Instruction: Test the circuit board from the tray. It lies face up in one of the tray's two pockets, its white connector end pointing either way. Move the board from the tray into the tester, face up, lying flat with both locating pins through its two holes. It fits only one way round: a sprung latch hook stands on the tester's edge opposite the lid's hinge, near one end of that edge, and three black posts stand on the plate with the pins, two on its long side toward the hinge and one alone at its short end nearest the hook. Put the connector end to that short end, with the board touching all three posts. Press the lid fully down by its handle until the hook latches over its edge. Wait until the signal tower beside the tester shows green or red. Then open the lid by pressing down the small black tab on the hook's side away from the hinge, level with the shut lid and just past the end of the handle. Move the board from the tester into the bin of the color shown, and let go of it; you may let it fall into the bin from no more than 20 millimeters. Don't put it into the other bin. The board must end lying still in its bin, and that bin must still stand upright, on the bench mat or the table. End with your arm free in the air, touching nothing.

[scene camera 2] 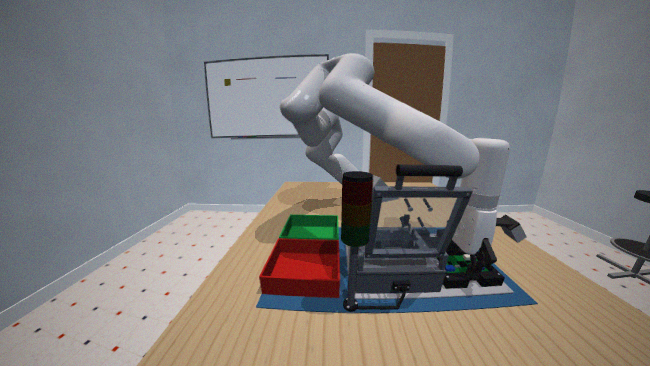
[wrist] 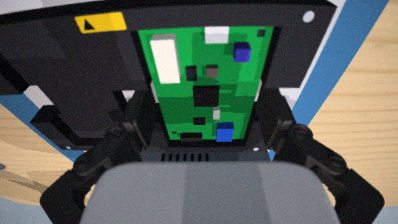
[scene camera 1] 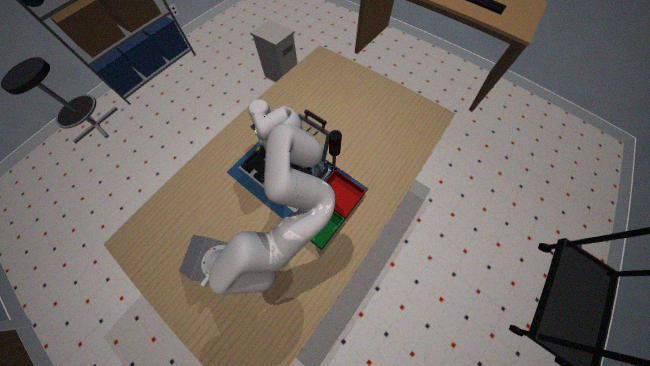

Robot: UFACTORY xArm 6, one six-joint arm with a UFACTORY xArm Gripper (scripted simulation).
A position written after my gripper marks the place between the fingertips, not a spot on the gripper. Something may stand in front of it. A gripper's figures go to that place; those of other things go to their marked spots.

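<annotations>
There's a green bin (scene camera 2: 297,226) that's 680 mm from the lens, and my gripper (scene camera 2: 460,266) is 580 mm from the lens.
</annotations>
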